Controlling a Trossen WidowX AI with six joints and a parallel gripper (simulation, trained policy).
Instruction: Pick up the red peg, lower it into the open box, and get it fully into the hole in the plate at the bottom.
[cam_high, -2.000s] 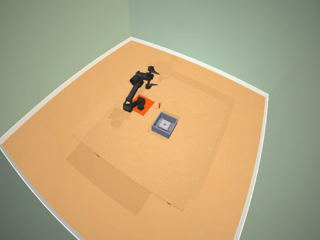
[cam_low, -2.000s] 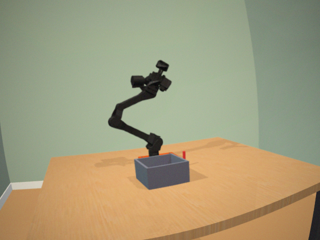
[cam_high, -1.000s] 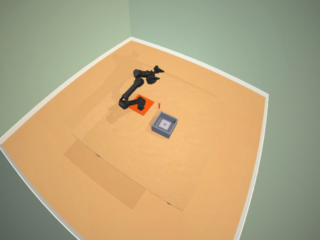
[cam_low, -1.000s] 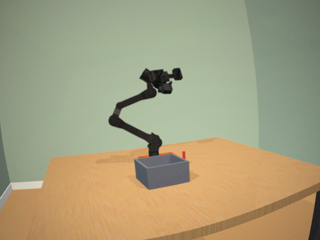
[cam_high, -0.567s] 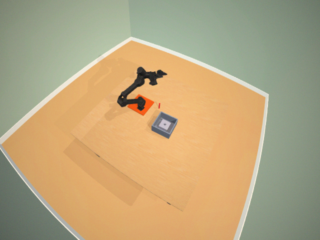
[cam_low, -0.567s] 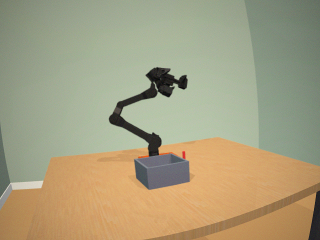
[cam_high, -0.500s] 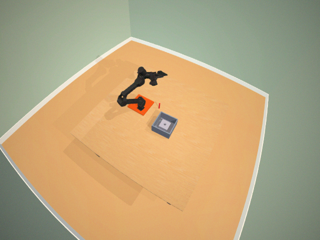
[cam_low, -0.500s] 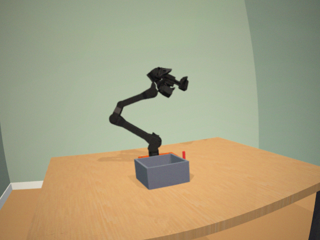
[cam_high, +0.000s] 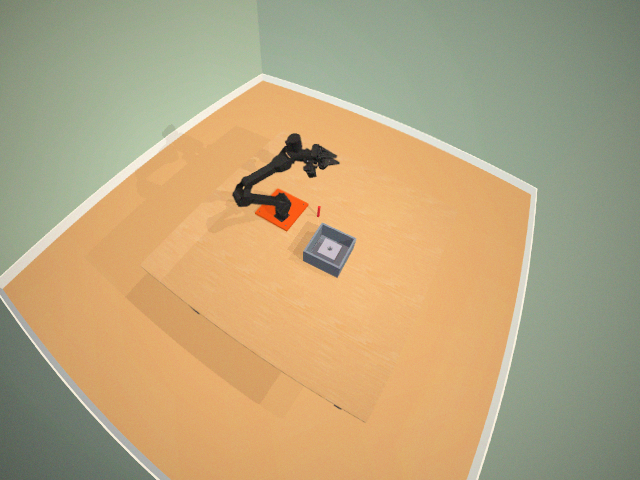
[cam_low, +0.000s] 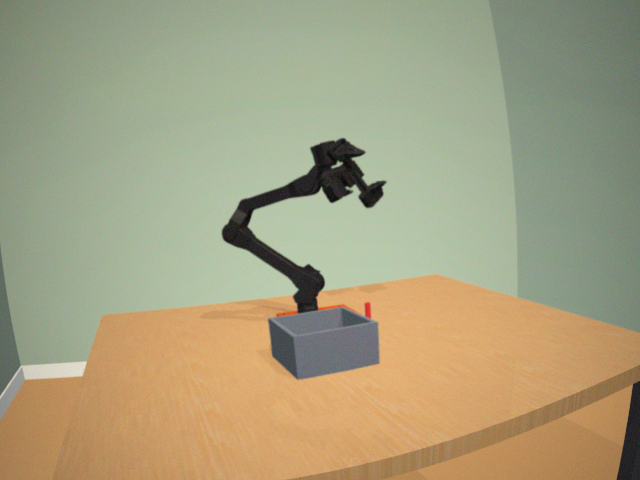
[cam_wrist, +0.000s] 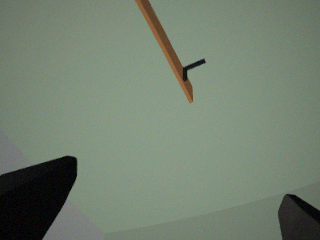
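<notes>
My gripper tip is 60 mm past the red peg, 30 mm to the left of it and 380 mm above it. From my gripper tip the other things lie so: grey box: 140 mm ahead, 180 mm to the right, 400 mm below; light grey plate: 140 mm ahead, 180 mm to the right, 380 mm below.
</notes>
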